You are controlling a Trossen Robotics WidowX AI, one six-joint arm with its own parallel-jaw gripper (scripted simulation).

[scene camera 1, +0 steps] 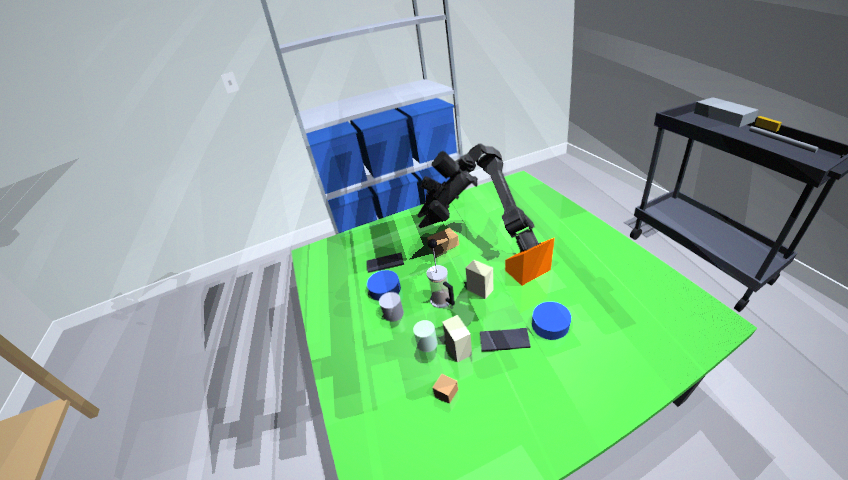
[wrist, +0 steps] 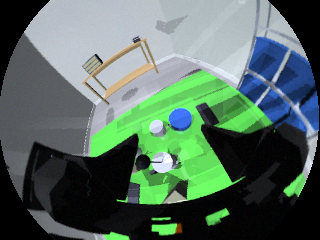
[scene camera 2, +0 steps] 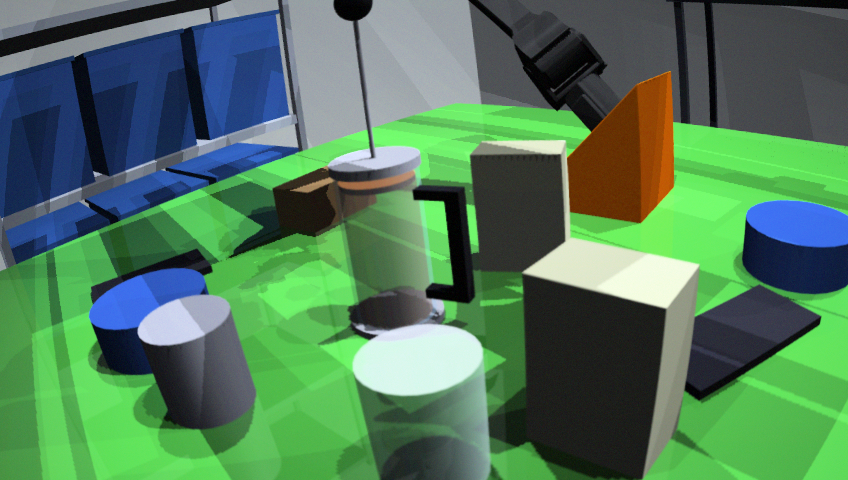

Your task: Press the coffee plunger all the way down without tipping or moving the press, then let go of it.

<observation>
My gripper (scene camera 1: 418,221) is open, with nothing in its grasp. Also in view: a coffee press (scene camera 2: 380,198), a grey cylinder (scene camera 2: 192,345), a pale cylinder (scene camera 2: 422,389) and a beige box (scene camera 2: 608,330).
The coffee press also shows in scene camera 1 (scene camera 1: 442,294). My gripper also shows in the wrist view (wrist: 170,132).
</observation>
